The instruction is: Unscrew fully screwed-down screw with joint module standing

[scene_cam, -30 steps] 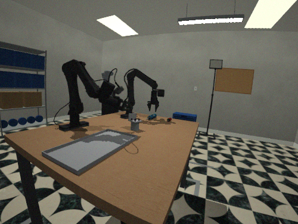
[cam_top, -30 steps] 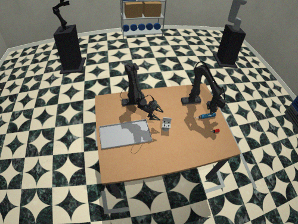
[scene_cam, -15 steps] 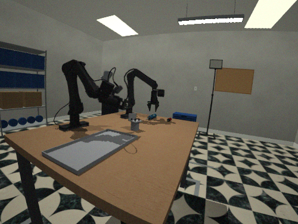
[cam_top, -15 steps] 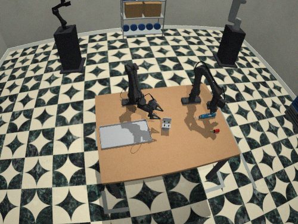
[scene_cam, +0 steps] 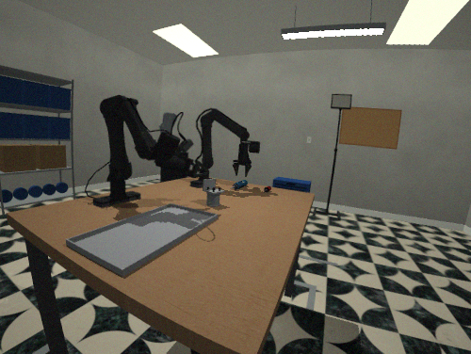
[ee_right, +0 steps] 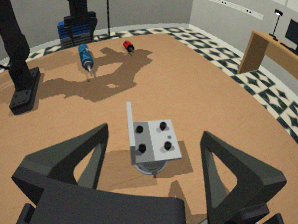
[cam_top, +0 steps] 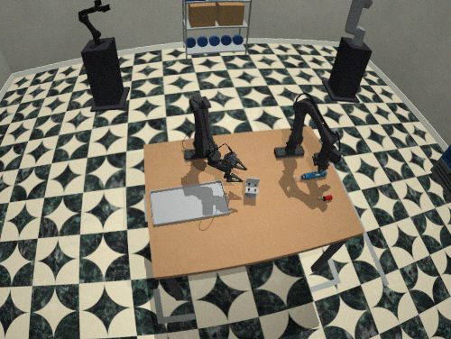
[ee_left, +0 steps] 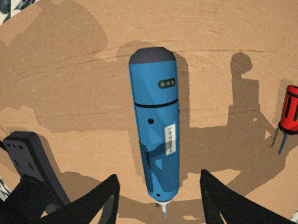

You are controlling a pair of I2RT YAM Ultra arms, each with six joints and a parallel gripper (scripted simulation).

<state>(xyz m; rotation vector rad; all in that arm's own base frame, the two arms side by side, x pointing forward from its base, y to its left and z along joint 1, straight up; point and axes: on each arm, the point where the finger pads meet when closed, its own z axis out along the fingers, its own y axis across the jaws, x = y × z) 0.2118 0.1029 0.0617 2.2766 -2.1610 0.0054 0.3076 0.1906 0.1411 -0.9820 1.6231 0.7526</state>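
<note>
Right now the grey l-shaped bracket is 80 mm below my right hand, 50 mm to the left of it and 20 mm ahead of it. From my right hand the other things lie so: red-handled screwdriver 500 mm to the left, 140 mm below, 90 mm ahead; then screw 90 mm below, 70 mm to the left, 10 mm ahead; then grey tray 300 mm to the right, 150 mm below, 70 mm ahead.
</note>
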